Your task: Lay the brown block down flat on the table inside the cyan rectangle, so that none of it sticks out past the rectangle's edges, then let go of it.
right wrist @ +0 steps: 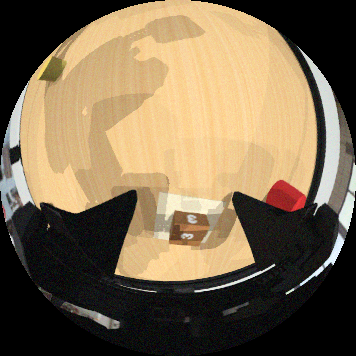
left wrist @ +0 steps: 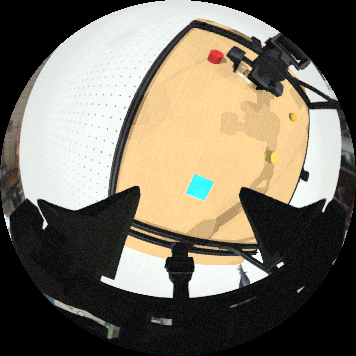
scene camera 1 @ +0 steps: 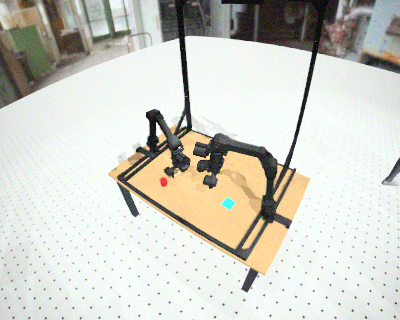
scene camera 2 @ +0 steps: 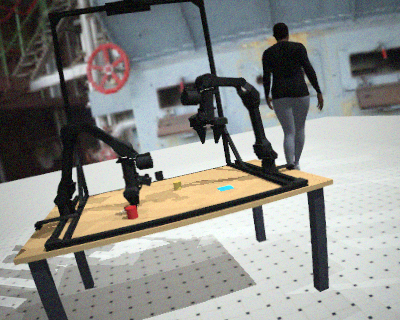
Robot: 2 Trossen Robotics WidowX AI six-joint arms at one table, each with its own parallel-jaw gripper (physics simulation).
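Places are measured from the left arm's base along level axes (x ahead, y left, z up), in millimetres.
Pixels of known places: left gripper, fingertip midpoint: (left wrist: pixel 192 191) (scene camera 2: pixel 209 143); right gripper, fingertip midpoint: (right wrist: pixel 186 195) (left wrist: pixel 244 79) (scene camera 1: pixel 178 174) (scene camera 2: pixel 137 207); left arm's base, link origin: (left wrist: pixel 179 247) (scene camera 1: pixel 268 216) (scene camera 2: pixel 269 171); right arm's base, link origin: (right wrist: pixel 166 290) (scene camera 1: pixel 154 150) (scene camera 2: pixel 67 214).
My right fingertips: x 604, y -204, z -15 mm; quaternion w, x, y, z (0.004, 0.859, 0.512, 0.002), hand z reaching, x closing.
Observation:
For each thing: its top centre in the pictures, then the offset to it from my right fingertips. "pt": a spot on its surface instead.
- brown block, top centre: (right wrist: pixel 187 236) dx +33, dy -14, dz +15 mm
- pale square, surface spot: (right wrist: pixel 172 199) pt dx -1, dy -13, dz -3 mm
- cyan rectangle, surface spot: (left wrist: pixel 200 187) (scene camera 2: pixel 225 187) (scene camera 1: pixel 228 203) pt dx -367, dy +149, dz -3 mm
- red cylinder, top centre: (right wrist: pixel 295 211) (left wrist: pixel 216 52) (scene camera 2: pixel 130 207) (scene camera 1: pixel 163 179) dx +62, dy +105, dz +38 mm
- yellow cylinder, top centre: (left wrist: pixel 274 157) (scene camera 2: pixel 176 181) dx -257, dy -84, dz +35 mm
- small orange-yellow round thing, top centre: (left wrist: pixel 296 116) dx -71, dy -245, dz +35 mm
The brown block (right wrist: pixel 189 228) stands on a pale square (right wrist: pixel 172 199) on the table; two of its faces show a white 3. My right gripper (right wrist: pixel 186 195) (scene camera 1: pixel 177 170) (scene camera 2: pixel 132 202) is open above it. In the right wrist view the block shows between and below the fingertips, not held. The cyan rectangle (scene camera 1: pixel 228 203) (scene camera 2: pixel 225 188) (left wrist: pixel 200 187) lies flat on the table, with no block on it. My left gripper (left wrist: pixel 192 191) (scene camera 1: pixel 206 173) (scene camera 2: pixel 209 142) is open and empty, high above the table. The block is hard to make out in the scene views.
A red cylinder (scene camera 1: pixel 163 182) (scene camera 2: pixel 131 212) (left wrist: pixel 215 56) (right wrist: pixel 286 196) stands close to the right gripper. A yellow cylinder (scene camera 2: pixel 177 185) (left wrist: pixel 271 157) (right wrist: pixel 52 69) and a small orange-yellow round thing (left wrist: pixel 293 117) are farther back. A black rail (scene camera 1: pixel 185 220) borders the table.

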